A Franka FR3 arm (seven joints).
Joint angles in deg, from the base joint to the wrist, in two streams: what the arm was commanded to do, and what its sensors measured. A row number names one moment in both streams.
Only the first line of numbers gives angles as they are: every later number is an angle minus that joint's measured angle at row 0.
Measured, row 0:
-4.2 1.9 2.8 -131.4 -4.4 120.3 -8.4
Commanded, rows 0 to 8:
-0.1 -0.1 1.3 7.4 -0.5 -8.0 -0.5
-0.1 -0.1 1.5 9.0 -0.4 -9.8 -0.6
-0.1 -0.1 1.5 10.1 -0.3 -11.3 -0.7
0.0 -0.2 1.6 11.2 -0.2 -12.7 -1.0
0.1 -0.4 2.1 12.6 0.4 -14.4 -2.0
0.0 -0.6 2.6 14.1 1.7 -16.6 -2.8
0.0 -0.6 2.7 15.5 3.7 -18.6 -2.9
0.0 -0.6 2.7 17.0 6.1 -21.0 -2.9
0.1 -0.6 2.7 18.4 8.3 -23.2 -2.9
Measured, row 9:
0.1 -0.4 2.4 14.0 2.9 -16.7 -1.6
